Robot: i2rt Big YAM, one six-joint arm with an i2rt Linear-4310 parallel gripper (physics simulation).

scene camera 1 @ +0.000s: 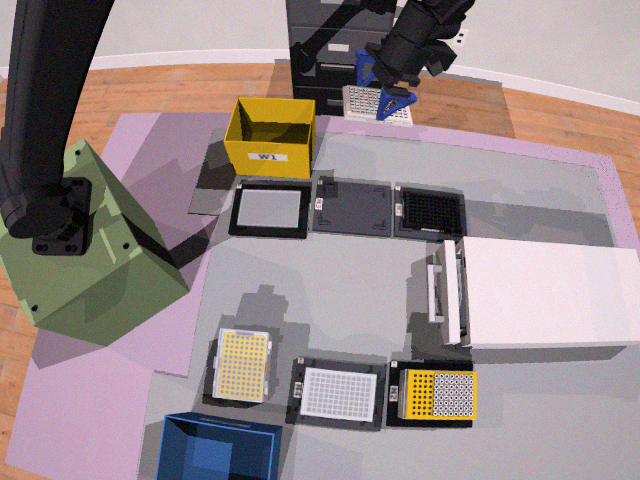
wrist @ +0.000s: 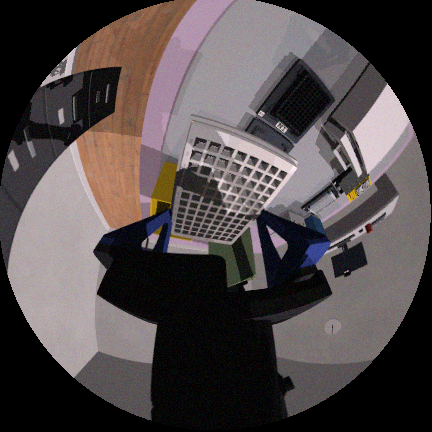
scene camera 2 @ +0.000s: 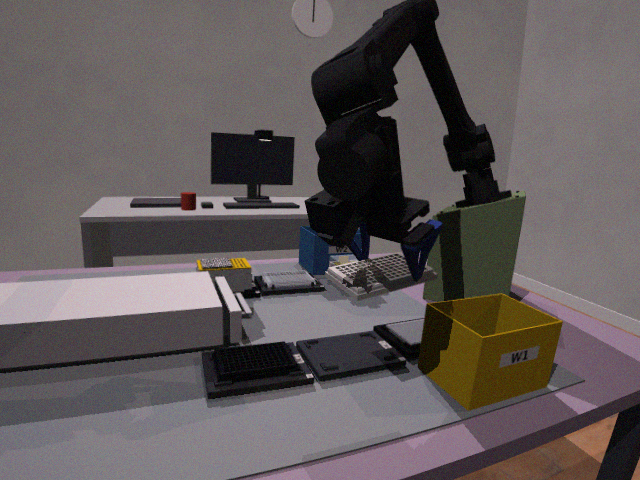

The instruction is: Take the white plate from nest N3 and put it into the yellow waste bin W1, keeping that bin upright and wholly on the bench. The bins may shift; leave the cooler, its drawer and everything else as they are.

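Frame: origin at the arm's base, x ahead, y left, z up, level; metres.
Seen in the pictures: gripper, fingertip midpoint: point(scene camera 1: 369, 103) point(wrist: 214, 213) point(scene camera 2: 390, 270); arm's base, origin of the base link: point(scene camera 1: 64, 217) point(wrist: 232, 285) point(scene camera 2: 483, 202).
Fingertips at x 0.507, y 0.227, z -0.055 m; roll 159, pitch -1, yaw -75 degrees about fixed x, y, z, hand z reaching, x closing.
Observation:
Offsets run from my fingertips to a thing's middle. "spot": to the spot under its first point.
The white plate @[dx +0.016, dy -0.001, dz -0.003 m] point(scene camera 1: 356, 105) point(scene camera 2: 347, 272) point(wrist: 235, 175) is held high above the bench, slightly tilted in scene camera 2. My gripper point(scene camera 1: 372, 100) point(scene camera 2: 391, 268) point(wrist: 214, 213) is shut on it, with a blue finger at either side. Nest N3 @[dx -0.029, dy -0.114, dz -0.192 m] point(scene camera 1: 356, 206) point(scene camera 2: 346, 355) is bare. The yellow bin W1 @[dx -0.193, dy +0.048, dz -0.140 m] point(scene camera 1: 268, 166) point(scene camera 2: 516, 374) point(wrist: 164, 187) stands upright on the bench beside the nest row; its inside looks empty where visible. In scene camera 1 the plate shows to the right of the bin and beyond it. In the wrist view the plate hides part of the bin.
The black plate @[dx +0.140, dy -0.142, dz -0.181 m] point(scene camera 1: 431, 209) sits in nest N1 right of N3; a grey-topped plate @[dx -0.207, dy -0.107, dz -0.184 m] point(scene camera 1: 268, 208) sits left. The white cooler @[spot: dx +0.311, dy -0.353, dz -0.117 m] point(scene camera 1: 542, 289) point(scene camera 2: 113, 304) has its drawer @[spot: dx +0.122, dy -0.332, dz -0.130 m] point(scene camera 1: 450, 291) slightly out. A blue bin @[dx -0.295, dy -0.592, dz -0.140 m] point(scene camera 1: 217, 452) and yellow-topped box @[spot: dx -0.253, dy -0.434, dz -0.131 m] point(scene camera 1: 242, 366) stand at front left.

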